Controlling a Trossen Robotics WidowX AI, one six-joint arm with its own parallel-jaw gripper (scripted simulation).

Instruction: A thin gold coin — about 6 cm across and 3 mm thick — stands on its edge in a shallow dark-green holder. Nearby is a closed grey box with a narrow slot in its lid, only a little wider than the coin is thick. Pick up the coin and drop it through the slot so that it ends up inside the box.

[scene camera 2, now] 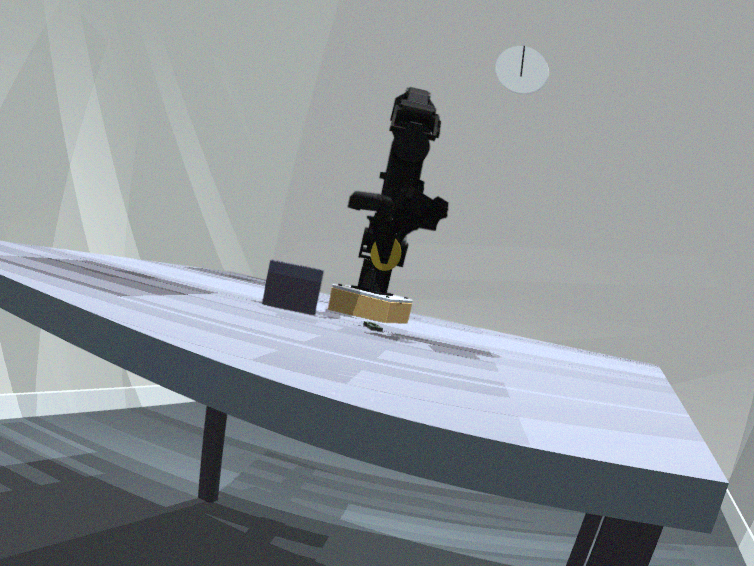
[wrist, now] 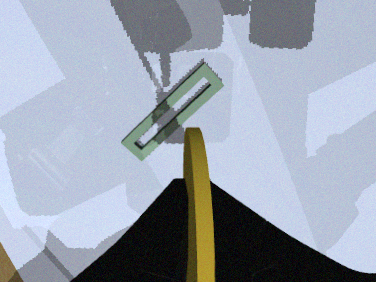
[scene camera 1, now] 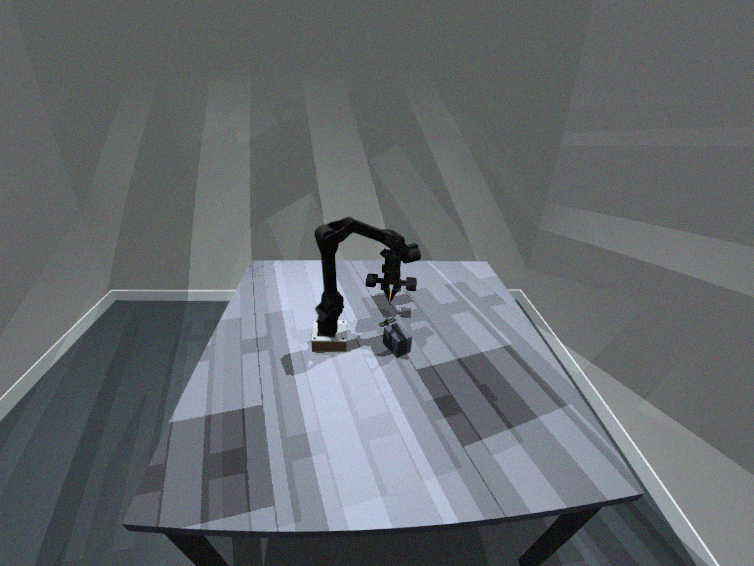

Labels:
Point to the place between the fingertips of the gripper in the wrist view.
189,190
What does the gripper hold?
A gold coin.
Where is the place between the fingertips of the gripper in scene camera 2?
At 384,263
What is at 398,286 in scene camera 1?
The gripper.

